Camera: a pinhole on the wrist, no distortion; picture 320 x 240 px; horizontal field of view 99.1 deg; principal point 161.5 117.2 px. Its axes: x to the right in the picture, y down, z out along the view. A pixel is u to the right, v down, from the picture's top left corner.
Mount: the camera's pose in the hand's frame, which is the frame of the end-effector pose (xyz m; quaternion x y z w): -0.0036 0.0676 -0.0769 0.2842 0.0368 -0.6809 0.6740
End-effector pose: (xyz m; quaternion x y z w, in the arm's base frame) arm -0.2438 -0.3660 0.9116 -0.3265 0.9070 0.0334 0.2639
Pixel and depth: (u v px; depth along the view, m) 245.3 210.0 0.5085
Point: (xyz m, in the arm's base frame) 0.0773 -0.7521 0.5970
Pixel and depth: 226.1 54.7 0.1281
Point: -0.1652 -0.3427 0.9783
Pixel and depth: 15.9 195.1 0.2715
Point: -0.2329 -0.1529 0.5929
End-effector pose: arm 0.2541 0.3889 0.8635 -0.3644 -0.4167 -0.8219 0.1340
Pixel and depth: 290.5 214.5 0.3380
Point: 0.0311 0.7530 0.7860
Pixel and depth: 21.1 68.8 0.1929
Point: 0.5170 0.3889 0.9153
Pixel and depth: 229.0 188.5 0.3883
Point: 0.1659 0.7552 0.8314
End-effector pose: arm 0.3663 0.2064 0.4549 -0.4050 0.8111 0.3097 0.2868
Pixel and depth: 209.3 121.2 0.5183
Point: 0.7717 0.3320 0.2951
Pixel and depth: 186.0 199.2 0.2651
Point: 0.4607 0.2577 0.2700
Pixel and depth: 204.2 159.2 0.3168
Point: 0.5499 0.2619 0.3043
